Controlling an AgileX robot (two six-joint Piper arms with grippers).
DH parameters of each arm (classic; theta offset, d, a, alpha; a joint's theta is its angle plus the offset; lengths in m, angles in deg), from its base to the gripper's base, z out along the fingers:
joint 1: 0 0.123 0 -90
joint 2: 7.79 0 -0.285 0
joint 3: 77.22 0 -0.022 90
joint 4: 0 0.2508 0 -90
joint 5: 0 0 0.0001 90
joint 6: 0 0.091 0 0
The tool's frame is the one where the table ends.
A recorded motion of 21 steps. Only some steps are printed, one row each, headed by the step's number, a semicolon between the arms.
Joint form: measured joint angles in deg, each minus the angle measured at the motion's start. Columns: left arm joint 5, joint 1, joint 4, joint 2, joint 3, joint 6; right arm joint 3, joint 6, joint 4, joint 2, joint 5, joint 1.
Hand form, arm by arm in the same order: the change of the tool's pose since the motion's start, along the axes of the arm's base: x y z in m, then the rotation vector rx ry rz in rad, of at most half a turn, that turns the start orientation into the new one. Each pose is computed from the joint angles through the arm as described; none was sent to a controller.
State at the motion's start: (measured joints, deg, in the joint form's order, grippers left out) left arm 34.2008 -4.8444 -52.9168 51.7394 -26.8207 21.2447; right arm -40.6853 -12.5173 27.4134 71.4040 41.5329 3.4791
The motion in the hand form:
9: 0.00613 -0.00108 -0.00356 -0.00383 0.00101 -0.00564; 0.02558 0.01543 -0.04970 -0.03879 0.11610 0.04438
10: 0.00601 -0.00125 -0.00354 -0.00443 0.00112 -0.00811; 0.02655 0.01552 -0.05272 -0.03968 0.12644 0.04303
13: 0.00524 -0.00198 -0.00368 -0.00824 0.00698 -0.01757; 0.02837 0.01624 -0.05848 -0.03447 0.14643 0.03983
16: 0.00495 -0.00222 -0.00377 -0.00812 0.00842 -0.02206; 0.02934 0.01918 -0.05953 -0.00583 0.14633 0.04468
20: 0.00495 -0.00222 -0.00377 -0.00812 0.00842 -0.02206; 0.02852 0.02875 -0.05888 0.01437 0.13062 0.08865
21: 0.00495 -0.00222 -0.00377 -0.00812 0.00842 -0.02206; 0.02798 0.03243 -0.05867 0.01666 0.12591 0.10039
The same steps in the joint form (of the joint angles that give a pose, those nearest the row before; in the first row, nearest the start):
9: -0.87 0.00 -2.89 2.07 0.00 3.37; 0.00 -1.62 0.65 12.77 -6.18 3.90
10: -0.75 0.00 -2.99 2.07 0.00 3.51; 0.00 -1.62 0.70 13.48 -6.31 3.90
13: -0.08 0.00 -3.12 2.07 0.00 3.64; 0.00 -1.99 1.46 14.87 -6.52 3.90
16: 0.16 0.00 -3.12 2.07 0.00 3.76; 0.00 -4.27 4.53 15.35 -6.52 3.98
20: 0.16 0.00 -3.12 2.07 0.00 3.76; 0.00 -7.38 7.51 15.47 -6.75 5.67
21: 0.16 0.00 -3.12 2.07 0.00 3.76; 0.00 -7.65 7.94 15.47 -7.00 6.48

